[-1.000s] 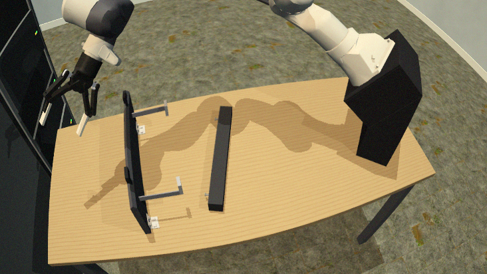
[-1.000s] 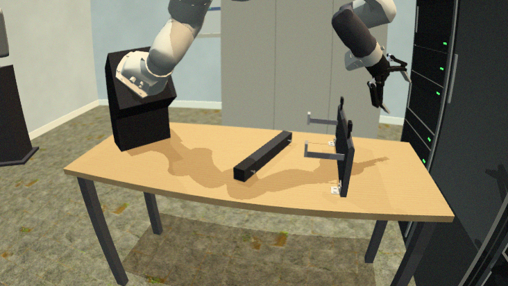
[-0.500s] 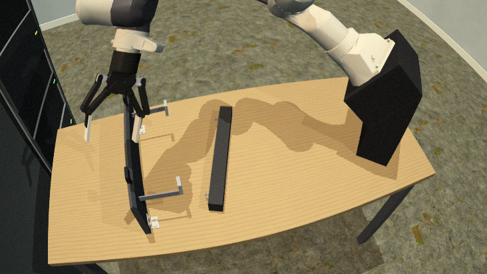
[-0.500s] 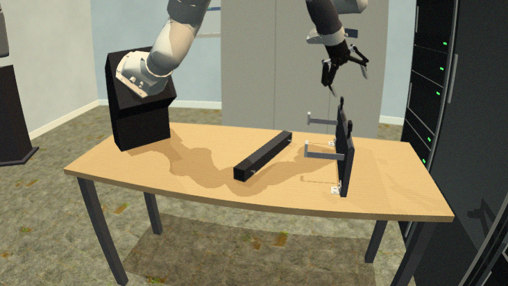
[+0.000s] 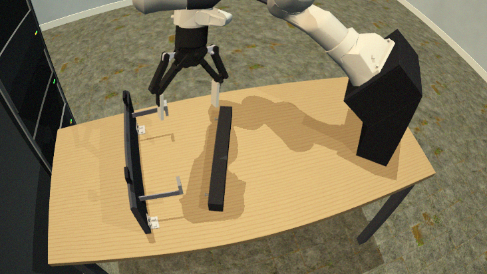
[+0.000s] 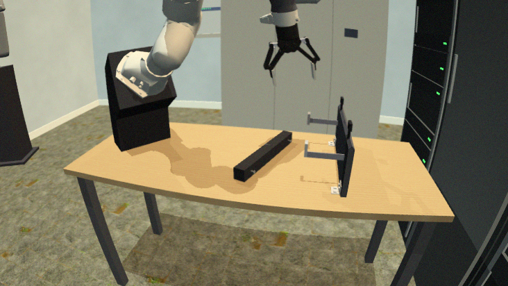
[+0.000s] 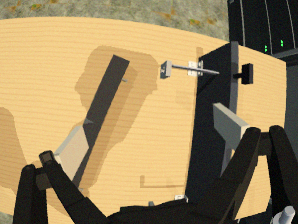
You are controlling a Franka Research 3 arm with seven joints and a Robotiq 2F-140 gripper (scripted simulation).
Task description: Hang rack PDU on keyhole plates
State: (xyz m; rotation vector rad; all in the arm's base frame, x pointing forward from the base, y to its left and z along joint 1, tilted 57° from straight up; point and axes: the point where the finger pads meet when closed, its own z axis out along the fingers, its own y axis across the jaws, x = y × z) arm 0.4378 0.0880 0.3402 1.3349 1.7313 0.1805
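Right now my hand is 28 cm above the rack PDU, 9 cm past it and 2 cm to the left of it. From my hand the other things lie so: dark upright panel: 22 cm below, 15 cm ahead, 13 cm to the right.
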